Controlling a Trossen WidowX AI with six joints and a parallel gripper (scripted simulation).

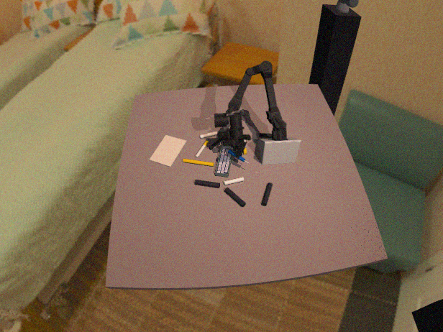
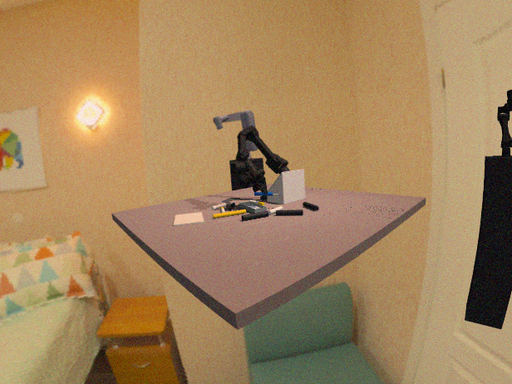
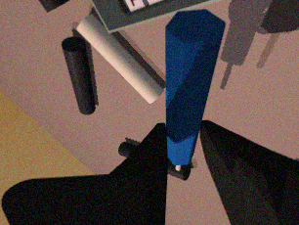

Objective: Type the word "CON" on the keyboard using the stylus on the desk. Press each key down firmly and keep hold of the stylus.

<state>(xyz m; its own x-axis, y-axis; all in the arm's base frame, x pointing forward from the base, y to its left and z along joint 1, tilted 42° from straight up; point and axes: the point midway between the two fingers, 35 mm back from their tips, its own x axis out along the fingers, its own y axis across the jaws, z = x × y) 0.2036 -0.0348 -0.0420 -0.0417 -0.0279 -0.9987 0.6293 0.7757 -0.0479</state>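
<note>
Right now my gripper tip is 1 cm past the blue stylus and 1 cm to the right of it. The rest, counted from my gripper tip: yellow marker 20 cm ahead, 6 cm to the right, 6 cm below; white card 35 cm ahead, 17 cm to the right, 7 cm below.
</note>
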